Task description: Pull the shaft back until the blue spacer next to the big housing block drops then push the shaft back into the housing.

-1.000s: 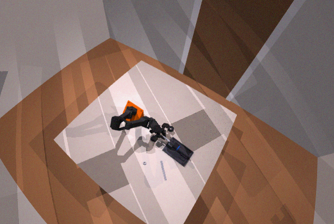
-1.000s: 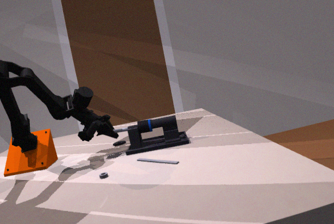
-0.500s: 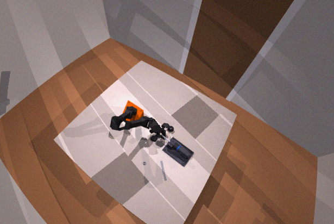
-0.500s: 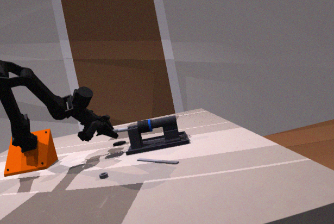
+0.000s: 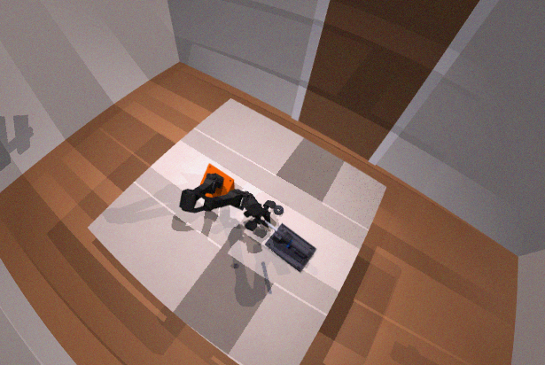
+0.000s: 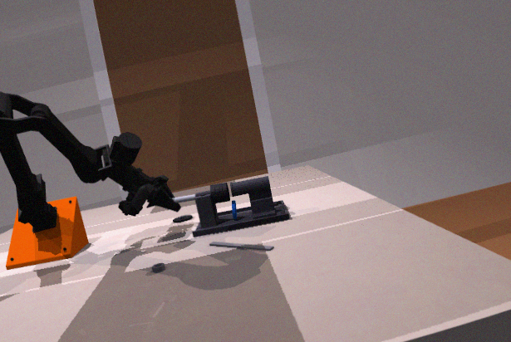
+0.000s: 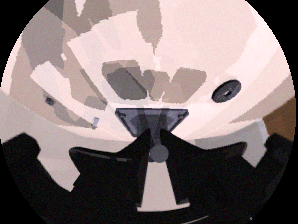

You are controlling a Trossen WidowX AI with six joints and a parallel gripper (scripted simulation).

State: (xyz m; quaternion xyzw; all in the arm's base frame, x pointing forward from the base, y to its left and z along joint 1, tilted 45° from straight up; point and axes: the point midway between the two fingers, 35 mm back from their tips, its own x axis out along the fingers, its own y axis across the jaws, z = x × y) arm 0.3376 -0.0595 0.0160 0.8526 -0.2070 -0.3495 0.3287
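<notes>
Right now my gripper tip is 50 mm short of the grey shaft, 20 mm below it and 10 mm to the left of it. Round my gripper tip: flat bar (220 mm to the right, 120 mm ahead, 50 mm below); blue spacer (130 mm ahead, 30 mm below, 20 mm to the right).
</notes>
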